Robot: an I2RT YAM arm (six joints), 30 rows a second.
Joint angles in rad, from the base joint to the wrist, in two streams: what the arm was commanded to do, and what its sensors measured. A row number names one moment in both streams.
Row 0, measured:
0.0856, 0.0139, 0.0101, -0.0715, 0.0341, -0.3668
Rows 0 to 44, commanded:
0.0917, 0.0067, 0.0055, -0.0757, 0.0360, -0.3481
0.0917, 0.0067, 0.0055, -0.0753, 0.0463, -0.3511
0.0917, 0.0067, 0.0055, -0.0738, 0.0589, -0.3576
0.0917, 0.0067, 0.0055, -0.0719, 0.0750, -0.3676
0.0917, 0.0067, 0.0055, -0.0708, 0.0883, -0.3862
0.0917, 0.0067, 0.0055, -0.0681, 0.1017, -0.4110
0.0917, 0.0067, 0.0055, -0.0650, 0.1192, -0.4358
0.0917, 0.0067, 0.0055, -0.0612, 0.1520, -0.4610
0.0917, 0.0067, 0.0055, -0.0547, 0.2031, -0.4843
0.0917, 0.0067, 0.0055, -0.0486, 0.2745, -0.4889
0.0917, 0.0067, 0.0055, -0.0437, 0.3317, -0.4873
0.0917, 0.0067, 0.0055, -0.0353, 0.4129, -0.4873
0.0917, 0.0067, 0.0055, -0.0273, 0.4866, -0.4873
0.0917, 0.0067, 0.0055, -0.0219, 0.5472, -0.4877
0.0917, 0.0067, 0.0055, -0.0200, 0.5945, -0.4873
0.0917, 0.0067, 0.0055, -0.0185, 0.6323, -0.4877
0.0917, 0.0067, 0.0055, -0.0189, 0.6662, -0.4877
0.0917, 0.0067, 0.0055, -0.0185, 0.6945, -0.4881
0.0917, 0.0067, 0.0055, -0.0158, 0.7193, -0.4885
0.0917, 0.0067, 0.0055, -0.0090, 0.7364, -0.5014
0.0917, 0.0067, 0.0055, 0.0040, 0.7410, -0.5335
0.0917, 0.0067, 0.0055, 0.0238, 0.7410, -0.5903
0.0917, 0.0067, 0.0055, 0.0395, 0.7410, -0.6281
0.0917, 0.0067, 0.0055, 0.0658, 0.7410, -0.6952
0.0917, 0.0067, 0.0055, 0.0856, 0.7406, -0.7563
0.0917, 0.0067, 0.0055, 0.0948, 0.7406, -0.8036
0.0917, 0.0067, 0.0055, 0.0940, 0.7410, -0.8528
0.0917, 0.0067, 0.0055, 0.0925, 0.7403, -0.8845
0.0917, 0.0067, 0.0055, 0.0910, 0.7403, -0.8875
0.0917, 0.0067, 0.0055, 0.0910, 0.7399, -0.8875
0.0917, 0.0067, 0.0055, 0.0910, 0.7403, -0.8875
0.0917, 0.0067, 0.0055, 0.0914, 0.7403, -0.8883
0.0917, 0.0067, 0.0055, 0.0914, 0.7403, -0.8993
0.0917, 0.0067, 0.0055, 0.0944, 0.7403, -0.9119
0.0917, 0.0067, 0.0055, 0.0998, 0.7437, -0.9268
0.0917, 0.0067, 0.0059, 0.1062, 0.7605, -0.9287
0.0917, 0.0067, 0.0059, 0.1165, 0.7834, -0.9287
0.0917, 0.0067, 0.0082, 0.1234, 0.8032, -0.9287
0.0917, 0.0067, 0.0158, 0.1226, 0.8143, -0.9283
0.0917, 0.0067, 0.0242, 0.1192, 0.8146, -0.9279
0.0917, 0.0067, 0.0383, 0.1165, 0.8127, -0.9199
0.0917, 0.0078, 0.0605, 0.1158, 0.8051, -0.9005
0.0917, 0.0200, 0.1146, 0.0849, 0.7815, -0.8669
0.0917, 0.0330, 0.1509, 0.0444, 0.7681, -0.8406
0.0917, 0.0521, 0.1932, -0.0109, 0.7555, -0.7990
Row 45, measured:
0.0856, 0.0204, 0.0555, 0.0559, 0.7788, -0.8936
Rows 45 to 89, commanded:
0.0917, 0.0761, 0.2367, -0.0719, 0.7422, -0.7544
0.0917, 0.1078, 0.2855, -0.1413, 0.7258, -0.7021
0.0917, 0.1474, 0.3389, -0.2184, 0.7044, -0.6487
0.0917, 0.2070, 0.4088, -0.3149, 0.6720, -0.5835
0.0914, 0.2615, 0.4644, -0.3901, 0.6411, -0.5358
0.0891, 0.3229, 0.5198, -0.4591, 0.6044, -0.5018
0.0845, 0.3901, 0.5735, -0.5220, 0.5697, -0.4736
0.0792, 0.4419, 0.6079, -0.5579, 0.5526, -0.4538
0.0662, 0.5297, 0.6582, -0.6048, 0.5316, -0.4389
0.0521, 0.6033, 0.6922, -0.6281, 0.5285, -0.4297
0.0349, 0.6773, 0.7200, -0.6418, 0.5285, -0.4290
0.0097, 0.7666, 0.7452, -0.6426, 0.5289, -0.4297
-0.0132, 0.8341, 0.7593, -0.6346, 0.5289, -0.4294
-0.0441, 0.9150, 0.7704, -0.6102, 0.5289, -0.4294
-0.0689, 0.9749, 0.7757, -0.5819, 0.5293, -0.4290
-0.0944, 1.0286, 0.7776, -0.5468, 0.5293, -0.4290
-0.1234, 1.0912, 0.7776, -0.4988, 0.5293, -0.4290
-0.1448, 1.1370, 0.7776, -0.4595, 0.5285, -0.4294
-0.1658, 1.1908, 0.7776, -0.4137, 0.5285, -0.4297
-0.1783, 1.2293, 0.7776, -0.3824, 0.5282, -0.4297
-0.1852, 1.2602, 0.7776, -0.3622, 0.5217, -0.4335
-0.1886, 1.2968, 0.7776, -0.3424, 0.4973, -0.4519
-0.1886, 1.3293, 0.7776, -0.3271, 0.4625, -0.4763
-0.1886, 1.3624, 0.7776, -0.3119, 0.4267, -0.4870
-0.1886, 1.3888, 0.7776, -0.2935, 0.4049, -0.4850
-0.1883, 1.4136, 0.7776, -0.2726, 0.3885, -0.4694
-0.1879, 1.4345, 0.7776, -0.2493, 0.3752, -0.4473
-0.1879, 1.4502, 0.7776, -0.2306, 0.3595, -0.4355
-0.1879, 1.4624, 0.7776, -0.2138, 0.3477, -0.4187
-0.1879, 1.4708, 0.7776, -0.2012, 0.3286, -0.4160
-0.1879, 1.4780, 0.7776, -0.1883, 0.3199, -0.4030
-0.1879, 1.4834, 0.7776, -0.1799, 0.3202, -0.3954
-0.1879, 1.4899, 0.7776, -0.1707, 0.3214, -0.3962
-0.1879, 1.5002, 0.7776, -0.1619, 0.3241, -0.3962
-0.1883, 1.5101, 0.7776, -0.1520, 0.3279, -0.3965
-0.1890, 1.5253, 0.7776, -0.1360, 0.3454, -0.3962
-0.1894, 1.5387, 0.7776, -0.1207, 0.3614, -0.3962
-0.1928, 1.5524, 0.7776, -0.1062, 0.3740, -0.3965
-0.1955, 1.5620, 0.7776, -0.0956, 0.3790, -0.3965
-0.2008, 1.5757, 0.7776, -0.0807, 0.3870, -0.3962
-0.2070, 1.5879, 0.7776, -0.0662, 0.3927, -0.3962
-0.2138, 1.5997, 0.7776, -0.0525, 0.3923, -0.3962
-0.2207, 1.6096, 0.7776, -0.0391, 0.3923, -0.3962
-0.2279, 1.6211, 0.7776, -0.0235, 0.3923, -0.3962
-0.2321, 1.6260, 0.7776, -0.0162, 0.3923, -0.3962
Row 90, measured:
-0.2073, 1.5936, 0.7658, -0.0475, 0.3695, -0.4198
